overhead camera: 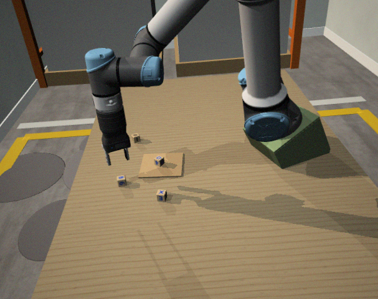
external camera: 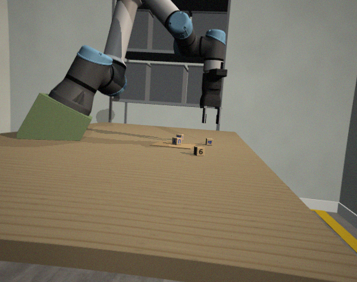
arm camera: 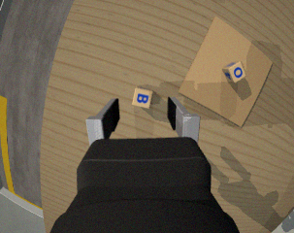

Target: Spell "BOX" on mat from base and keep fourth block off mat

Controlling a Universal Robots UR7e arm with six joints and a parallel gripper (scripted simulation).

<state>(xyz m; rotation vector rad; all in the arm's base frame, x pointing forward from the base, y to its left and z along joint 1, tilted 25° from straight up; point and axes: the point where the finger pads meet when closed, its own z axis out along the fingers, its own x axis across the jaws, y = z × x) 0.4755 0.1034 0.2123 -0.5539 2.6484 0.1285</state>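
The B block is 90 mm below my hand. Round my hand: X block: 130 mm behind, 90 mm to the left, 90 mm below; O block: 110 mm behind, 100 mm to the right, 90 mm below; mat: 120 mm behind, 90 mm to the right, 100 mm below.
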